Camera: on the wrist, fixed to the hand. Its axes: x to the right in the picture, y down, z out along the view.
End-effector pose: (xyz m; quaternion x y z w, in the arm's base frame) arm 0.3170 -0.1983 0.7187 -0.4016 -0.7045 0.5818 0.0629
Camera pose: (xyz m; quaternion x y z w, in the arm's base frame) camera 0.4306 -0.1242 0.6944 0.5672 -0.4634 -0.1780 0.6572
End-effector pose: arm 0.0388 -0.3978 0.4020 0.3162 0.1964 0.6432 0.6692
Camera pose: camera -0.0952 -0.3999 0.3700 -0.3574 0.3727 -0.5577 0.6499
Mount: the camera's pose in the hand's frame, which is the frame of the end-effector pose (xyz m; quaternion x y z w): -0.0195 0.0771 -0.1125 -0.0954 0.1753 -0.9792 0.0364
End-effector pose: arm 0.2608 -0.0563 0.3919 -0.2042 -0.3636 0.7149 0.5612
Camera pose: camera 0.2947 -0.0503 0.2585 0.1698 -0.1830 -0.5940 0.7647
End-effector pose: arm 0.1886 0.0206 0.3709 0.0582 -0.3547 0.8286 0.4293
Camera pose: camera 0.1662 0.0500 0.2382 0.1632 0.0403 -0.4138 0.8947
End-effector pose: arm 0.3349 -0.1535 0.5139 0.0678 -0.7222 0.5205 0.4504
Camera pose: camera 0.3679 -0.0347 0.4525 0.5755 0.0694 -0.4791 0.6592
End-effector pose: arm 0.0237 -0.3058 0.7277 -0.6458 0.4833 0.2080 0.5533
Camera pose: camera -0.0808 -0.3950 0.7377 -0.5860 -0.5376 -0.6013 0.0775
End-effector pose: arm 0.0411 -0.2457 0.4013 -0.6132 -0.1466 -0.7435 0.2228
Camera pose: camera -0.0118 -0.3641 0.3549 -0.2303 0.4958 0.3667 0.7528
